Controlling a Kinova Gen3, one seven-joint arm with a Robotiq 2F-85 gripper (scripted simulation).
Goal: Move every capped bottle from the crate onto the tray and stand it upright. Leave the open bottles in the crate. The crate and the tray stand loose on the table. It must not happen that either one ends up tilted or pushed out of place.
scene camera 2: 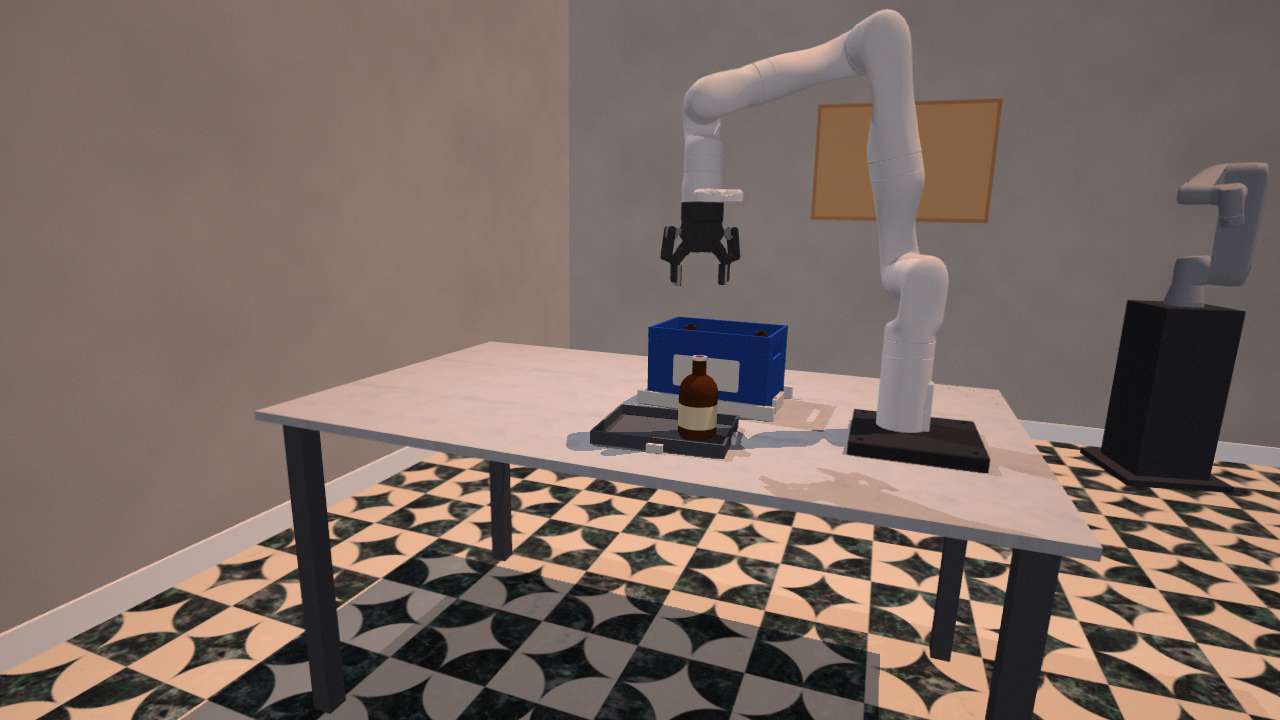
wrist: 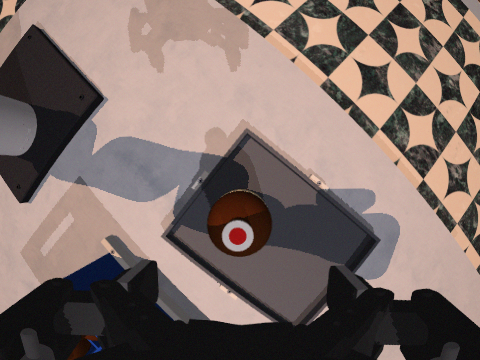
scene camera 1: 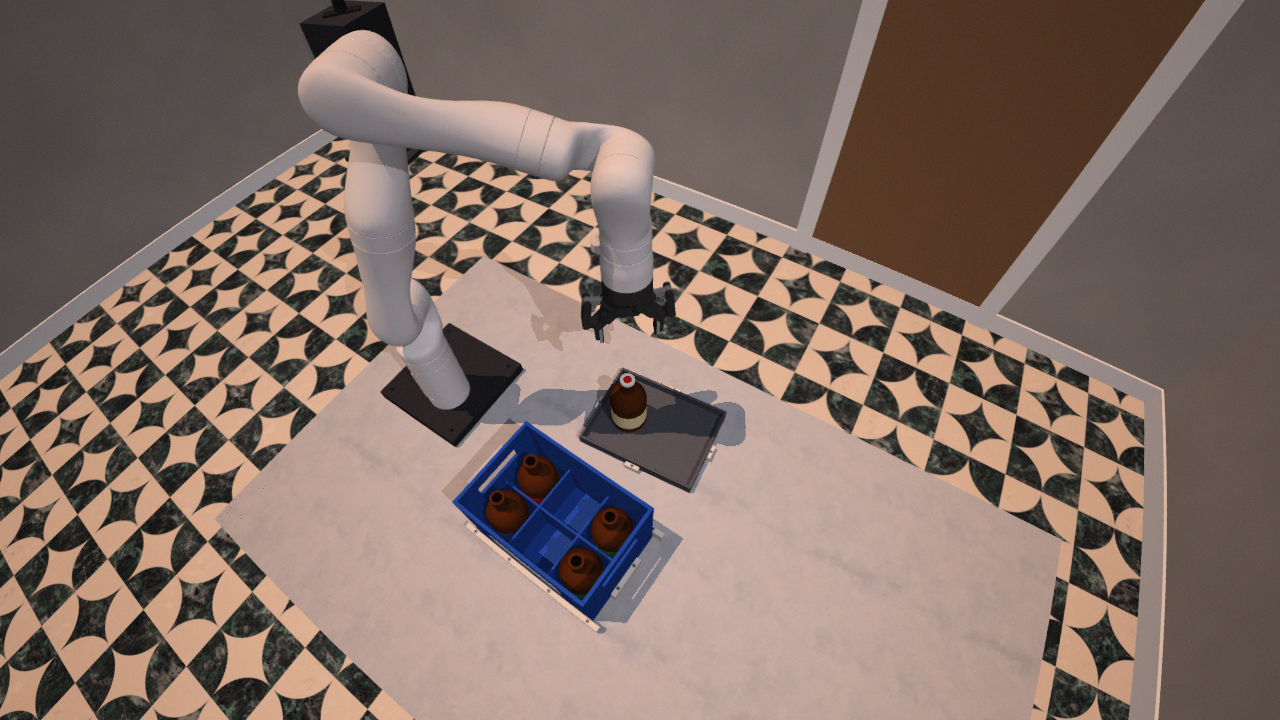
Scene:
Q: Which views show the blue crate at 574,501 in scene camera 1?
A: Scene camera 2, the wrist view and scene camera 1: all of them.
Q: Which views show my gripper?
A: Scene camera 2, the wrist view and scene camera 1: all of them.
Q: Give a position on a blue crate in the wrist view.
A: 106,267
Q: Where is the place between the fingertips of my gripper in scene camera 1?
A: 629,334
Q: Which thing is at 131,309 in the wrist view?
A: My gripper.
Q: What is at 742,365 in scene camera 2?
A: A blue crate.

